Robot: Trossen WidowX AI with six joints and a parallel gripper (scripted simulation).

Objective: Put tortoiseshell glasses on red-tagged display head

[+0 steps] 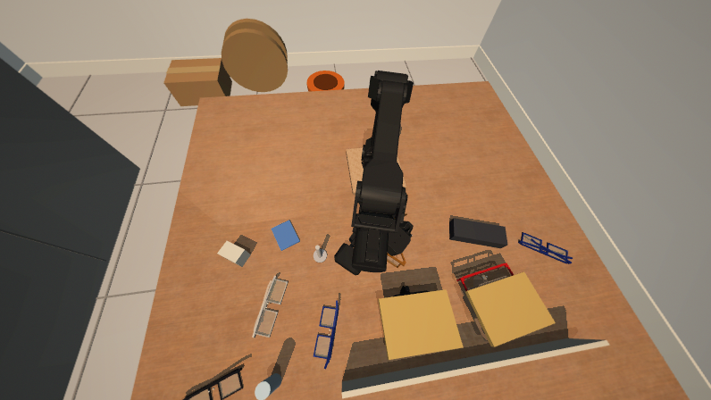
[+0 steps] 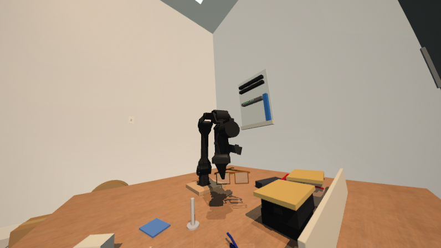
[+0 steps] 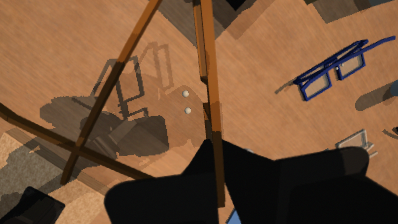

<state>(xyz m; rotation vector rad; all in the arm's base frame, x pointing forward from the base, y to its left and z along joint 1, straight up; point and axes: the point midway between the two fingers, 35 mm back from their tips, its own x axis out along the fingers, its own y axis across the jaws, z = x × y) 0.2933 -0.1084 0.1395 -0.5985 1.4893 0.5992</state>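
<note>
Right now my gripper tip is 12 cm to the left of the peg stand, 10 cm above it and 3 cm past it. Also, from my gripper tip: long panel 31 cm ahead, 18 cm to the left, 7 cm below; then blue pad 21 cm to the right, 12 cm below, 11 cm behind; then display head 17 cm ahead, 8 cm to the left, 7 cm below.
</note>
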